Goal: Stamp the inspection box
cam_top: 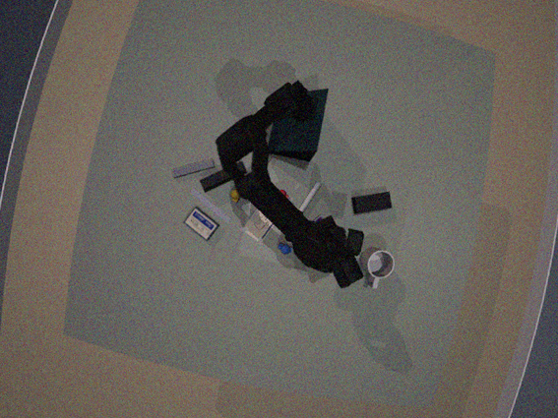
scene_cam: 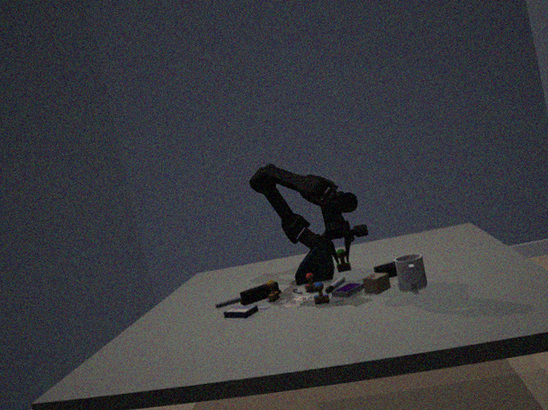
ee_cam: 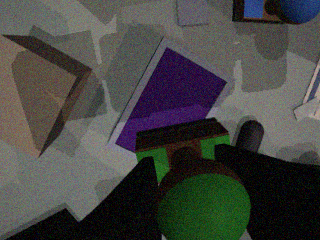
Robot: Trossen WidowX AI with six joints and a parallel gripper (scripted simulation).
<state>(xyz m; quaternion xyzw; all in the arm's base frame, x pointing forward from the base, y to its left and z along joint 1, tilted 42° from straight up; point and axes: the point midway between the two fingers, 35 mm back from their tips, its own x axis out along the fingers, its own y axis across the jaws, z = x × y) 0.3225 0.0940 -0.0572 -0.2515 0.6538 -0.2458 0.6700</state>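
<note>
Now: gripper tip 90 mm above the purple ink pad. Round my gripper tip: green-knobbed stamp right at my gripper tip; then tan block 30 mm ahead, 90 mm to the left, 70 mm below; then marker 70 mm behind, 50 mm to the right, 90 mm below.
</note>
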